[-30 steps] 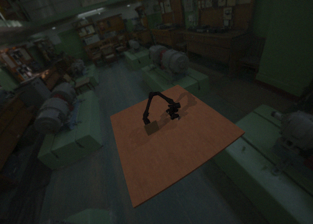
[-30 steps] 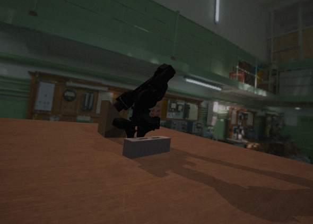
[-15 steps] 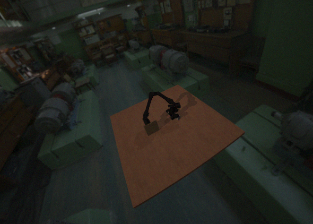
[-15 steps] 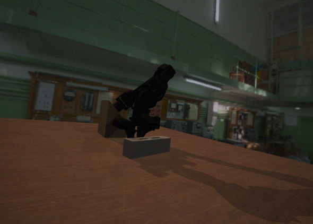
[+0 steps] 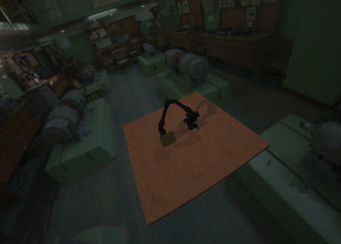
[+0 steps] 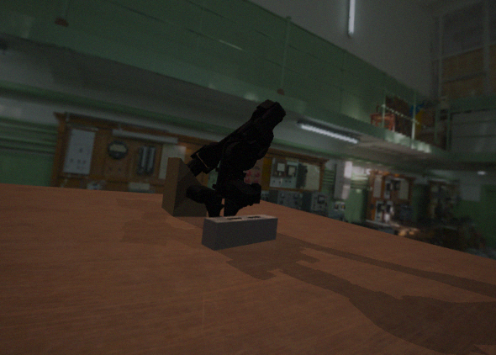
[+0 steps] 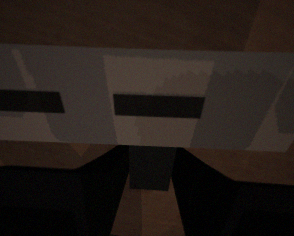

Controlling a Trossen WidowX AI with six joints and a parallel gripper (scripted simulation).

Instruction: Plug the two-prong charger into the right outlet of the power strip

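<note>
Right now my gripper tip is 20 mm short of the two-prong charger and 10 mm below it.
</note>
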